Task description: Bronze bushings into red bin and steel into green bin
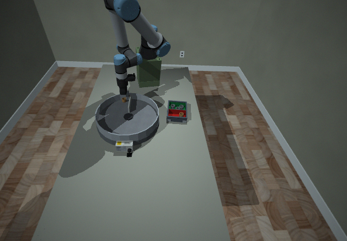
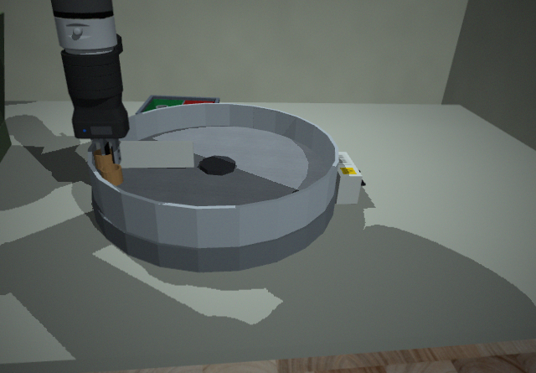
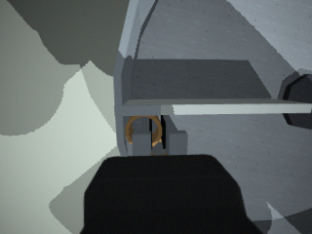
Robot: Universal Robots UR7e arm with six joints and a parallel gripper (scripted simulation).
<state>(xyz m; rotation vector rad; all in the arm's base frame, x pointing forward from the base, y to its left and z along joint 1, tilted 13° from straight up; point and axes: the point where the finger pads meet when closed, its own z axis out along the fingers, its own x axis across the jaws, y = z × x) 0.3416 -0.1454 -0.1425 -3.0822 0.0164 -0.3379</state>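
Right now the bin is 37 cm to the left of my hand, 8 cm ahead of it and 7 cm below it. The rest, counted from my hand: turntable (18 cm ahead, 4 cm below, 2 cm to the left).
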